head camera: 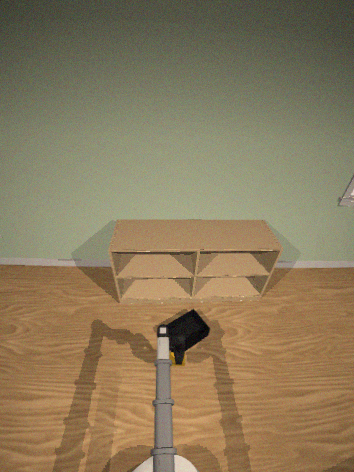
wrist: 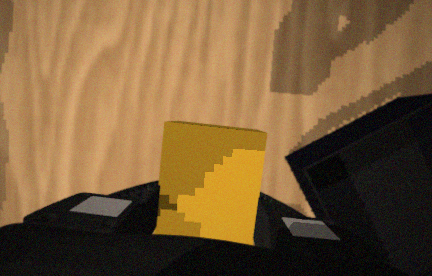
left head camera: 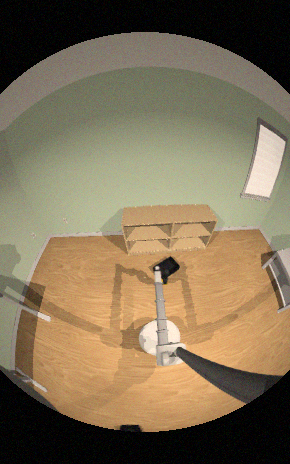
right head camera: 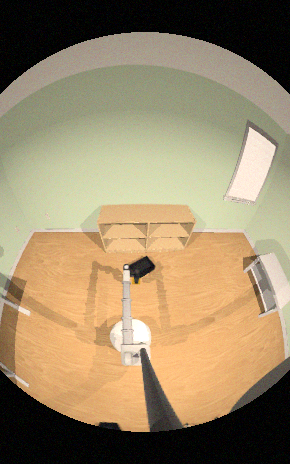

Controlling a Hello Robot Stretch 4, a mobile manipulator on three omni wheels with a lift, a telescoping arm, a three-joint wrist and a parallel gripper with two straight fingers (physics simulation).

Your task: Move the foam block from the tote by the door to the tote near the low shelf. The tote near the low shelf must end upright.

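Frame: origin at the robot's base, x ahead, y left, z up, level; millimetres.
Seen in the pictures: gripper, fingertip midpoint: (wrist: 207, 203).
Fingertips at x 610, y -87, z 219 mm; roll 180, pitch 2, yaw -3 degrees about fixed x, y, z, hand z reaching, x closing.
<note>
A point is followed by its place in that frame.
My gripper (head camera: 178, 356) @[x 610, y -87, z 219 mm] (left head camera: 165, 279) @[x 610, y -87, z 219 mm] (right head camera: 136, 278) @[x 610, y -87, z 219 mm] (wrist: 207, 203) @[x 610, y -87, z 219 mm] is shut on the yellow foam block (head camera: 173, 359) @[x 602, y -59, z 236 mm] (wrist: 215, 175) @[x 615, y -65, z 235 mm], which sticks out past the fingers. The black tote near the low shelf (head camera: 195, 330) @[x 911, y -248, z -24 mm] (left head camera: 170, 266) @[x 918, y -238, z -24 mm] (right head camera: 143, 267) @[x 898, y -197, z -24 mm] (wrist: 395, 185) @[x 896, y -122, z -24 mm] stands upright on the floor, turned at an angle. The gripper and block are on the robot's side of this tote; in the wrist view the block is left of the tote's corner, over floor. The tote's inside is dark. A dark piece of the other tote (left head camera: 131, 428) (right head camera: 109, 426) shows at the bottom edge of both side head views.
The low wooden shelf (head camera: 190, 235) @[x 1320, y -202, z 583 mm] (left head camera: 167, 215) @[x 1283, y -197, z 583 mm] (right head camera: 145, 213) @[x 1308, y -222, z 583 mm] stands against the green wall, just behind the tote. A white bench-like unit (left head camera: 284, 265) @[x 337, y -1905, z 422 mm] (right head camera: 274, 267) @[x 329, y -2189, z 423 mm] stands at the right wall. White furniture feet (left head camera: 37, 314) (right head camera: 19, 309) show at the left.
</note>
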